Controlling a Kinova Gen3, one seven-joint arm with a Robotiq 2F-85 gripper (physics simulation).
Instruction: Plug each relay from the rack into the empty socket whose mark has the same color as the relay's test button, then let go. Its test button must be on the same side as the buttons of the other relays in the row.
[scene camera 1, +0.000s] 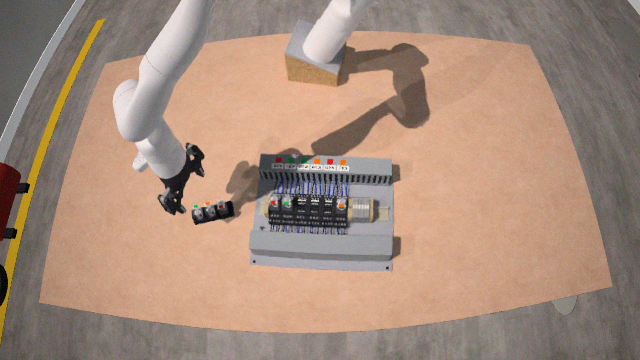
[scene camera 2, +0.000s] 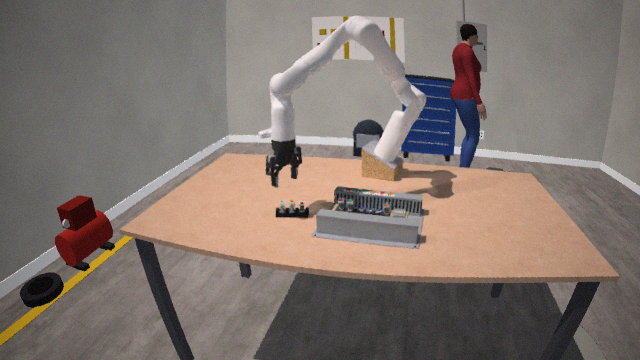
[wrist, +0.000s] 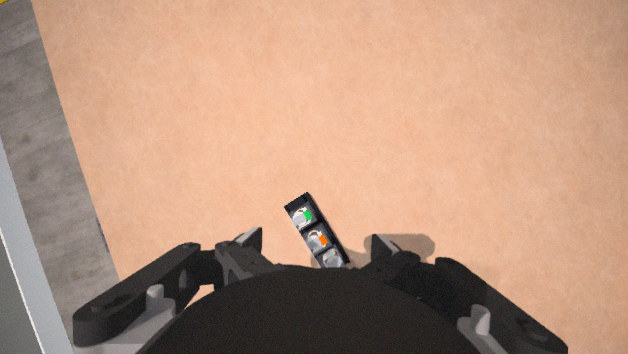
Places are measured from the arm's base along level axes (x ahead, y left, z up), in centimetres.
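Pixels of known places: gripper, fingertip midpoint: (scene camera 1: 191, 192) (scene camera 2: 285, 182) (wrist: 316, 242); arm's base, origin of the base link: (scene camera 1: 318, 50) (scene camera 2: 384, 155).
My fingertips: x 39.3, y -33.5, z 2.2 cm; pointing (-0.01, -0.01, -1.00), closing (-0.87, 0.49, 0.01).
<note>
For each thing: its top centre in the pictures, then the offset to it from my fingertips. "*": a spot on its surface instead.
- black rack, middle of its top: (wrist: 317, 236) (scene camera 1: 211, 210) (scene camera 2: 292, 208) dx +1.0, dy +2.0, dz -8.7 cm
- green-button relay, middle of its top: (wrist: 301, 219) (scene camera 1: 195, 209) (scene camera 2: 281, 201) dx +1.3, dy -1.2, dz -6.1 cm
- orange-button relay, middle of its top: (wrist: 316, 244) (scene camera 1: 207, 206) (scene camera 2: 291, 201) dx +1.0, dy +2.0, dz -6.1 cm
- red-button relay, middle of its top: (wrist: 332, 268) (scene camera 1: 220, 203) (scene camera 2: 301, 201) dx +0.6, dy +5.2, dz -6.1 cm
- Empty sockets three, middle of its top: (scene camera 1: 308, 207) (scene camera 2: 363, 212) dx +3.7, dy +25.0, dz -7.7 cm
- four, surface spot: (scene camera 1: 314, 206) * dx +3.6, dy +26.4, dz -8.1 cm
- five, surface spot: (scene camera 1: 328, 206) * dx +4.2, dy +29.4, dz -7.8 cm
- green mark, middle of its top: (scene camera 1: 304, 160) dx -6.2, dy +25.5, dz -4.7 cm
- orange mark, middle of its top: (scene camera 1: 317, 161) dx -5.6, dy +28.4, dz -4.7 cm
- red mark, middle of its top: (scene camera 1: 330, 161) dx -5.1, dy +31.2, dz -4.7 cm
- silver-grey block, middle of its top: (scene camera 1: 362, 206) dx +6.0, dy +36.6, dz -6.3 cm
My gripper (scene camera 1: 193, 194) (scene camera 2: 284, 181) (wrist: 316, 242) is open and empty, above and beside the rack. The black rack (scene camera 1: 229, 209) (scene camera 2: 292, 215) (wrist: 295, 201) holds a green-button relay (scene camera 1: 198, 214) (scene camera 2: 282, 207) (wrist: 300, 218), an orange-button relay (scene camera 1: 210, 211) (scene camera 2: 291, 206) (wrist: 314, 238) and a red-button relay (scene camera 1: 222, 209) (scene camera 2: 302, 207) (wrist: 332, 258), whose button is hidden in the wrist view. Empty sockets three (scene camera 1: 301, 206), four (scene camera 1: 314, 206) and five (scene camera 1: 328, 206) match the green mark (scene camera 1: 304, 161), orange mark (scene camera 1: 317, 161) and red mark (scene camera 1: 330, 161). Relays fill the other sockets.
The grey panel (scene camera 1: 322, 246) (scene camera 2: 367, 230) stands right of the rack, with raised ducts along both sides of the socket row. A silver-grey block (scene camera 1: 361, 210) sits at the row's right end. The arm's base block (scene camera 1: 312, 70) (scene camera 2: 381, 166) stands at the table's back.
</note>
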